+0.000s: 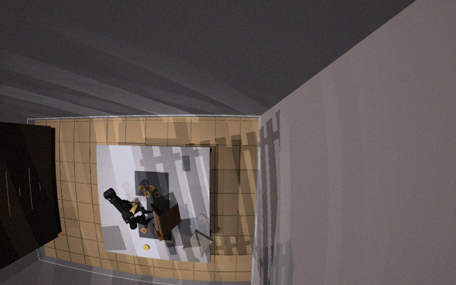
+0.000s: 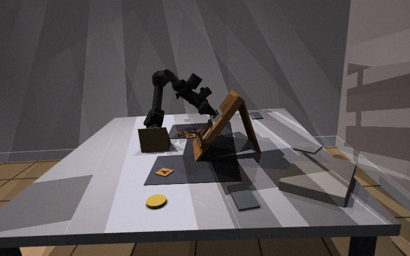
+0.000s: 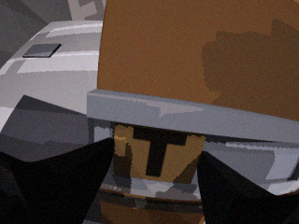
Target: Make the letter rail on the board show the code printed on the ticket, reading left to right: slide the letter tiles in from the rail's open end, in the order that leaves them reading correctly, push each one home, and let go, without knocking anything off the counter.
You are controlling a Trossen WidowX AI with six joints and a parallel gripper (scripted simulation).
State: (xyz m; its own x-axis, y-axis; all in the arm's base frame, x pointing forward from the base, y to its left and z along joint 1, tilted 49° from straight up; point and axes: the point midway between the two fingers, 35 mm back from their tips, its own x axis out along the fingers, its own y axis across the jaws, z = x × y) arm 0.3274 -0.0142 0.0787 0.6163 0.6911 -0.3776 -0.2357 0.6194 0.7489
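The white ticket lies 3 cm behind my gripper tip, 11 cm to the right of it and 8 cm below it. Also, from my gripper tip: letter tile (right at my gripper tip); pale slab (45 cm ahead, 7 cm to the right, 16 cm below); dark mat (13 cm behind, 3 cm to the right, 17 cm below).
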